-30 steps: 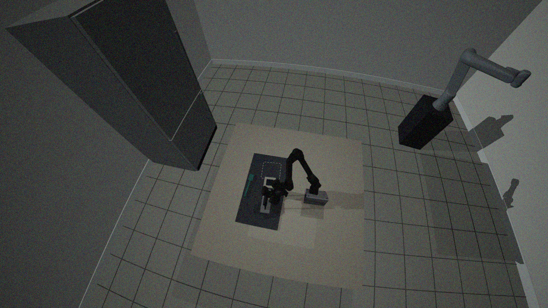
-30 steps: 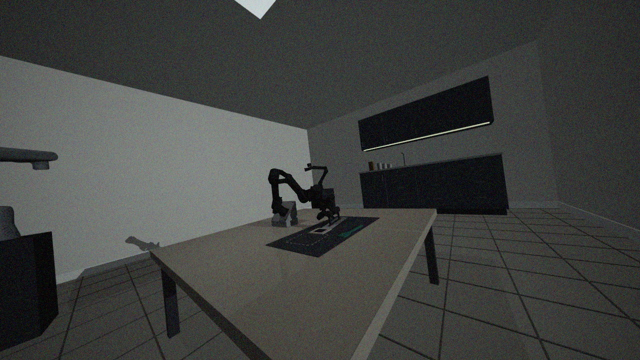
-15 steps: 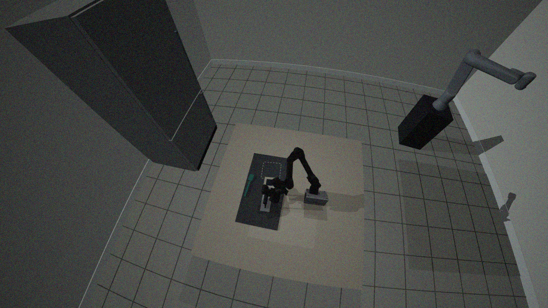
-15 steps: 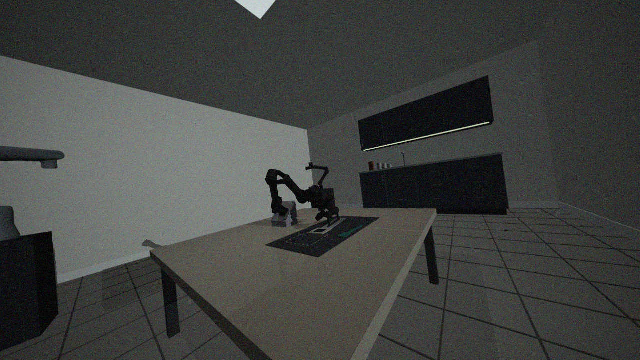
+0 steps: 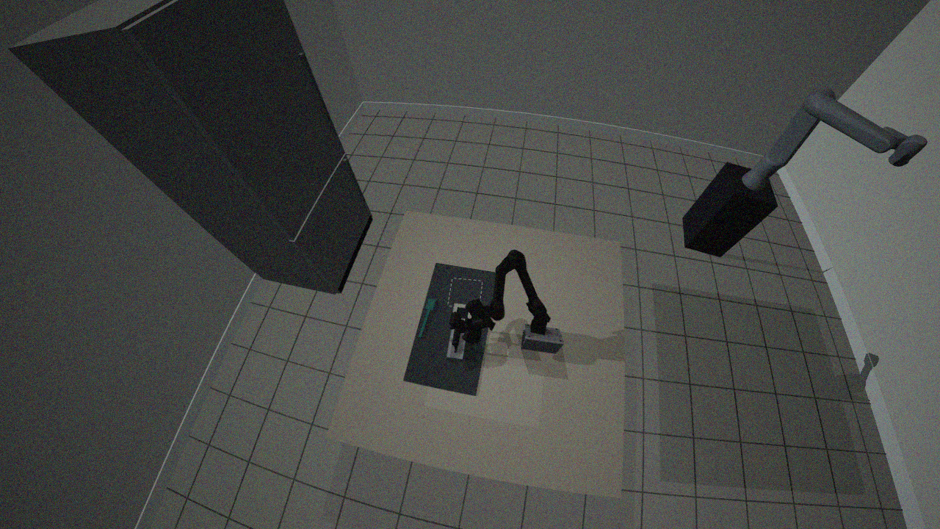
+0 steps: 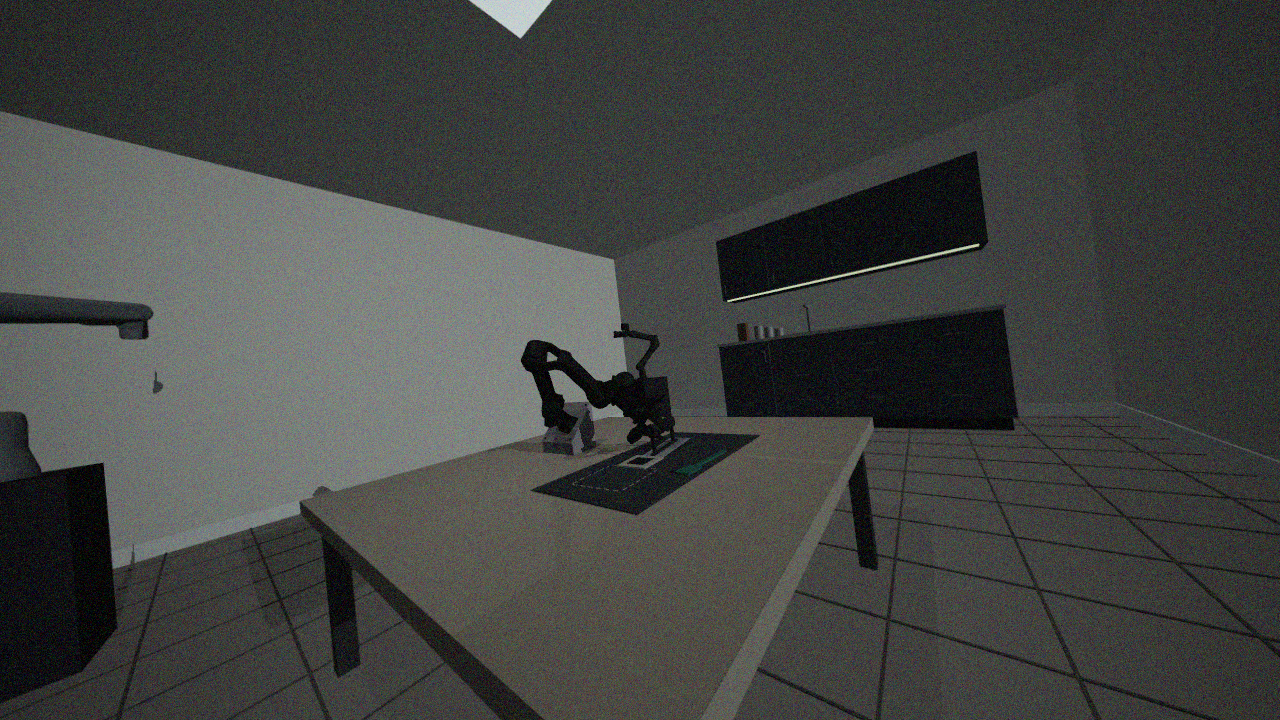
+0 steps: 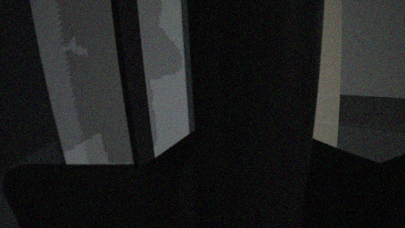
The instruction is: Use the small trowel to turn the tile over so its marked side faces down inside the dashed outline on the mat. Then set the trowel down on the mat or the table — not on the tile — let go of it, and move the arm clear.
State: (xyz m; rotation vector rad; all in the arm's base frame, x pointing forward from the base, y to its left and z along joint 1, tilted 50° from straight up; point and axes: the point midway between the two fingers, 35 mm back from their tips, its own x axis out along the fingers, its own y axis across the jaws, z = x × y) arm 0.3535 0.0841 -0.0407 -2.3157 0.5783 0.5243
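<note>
The dark mat is 80 mm below my gripper tip, 50 mm to the right of it and 20 mm ahead of it. From my gripper tip the other things lie so: tile 110 mm to the right, 50 mm below, 10 mm behind; then teal trowel 160 mm ahead, 50 mm to the right, 50 mm below.
</note>
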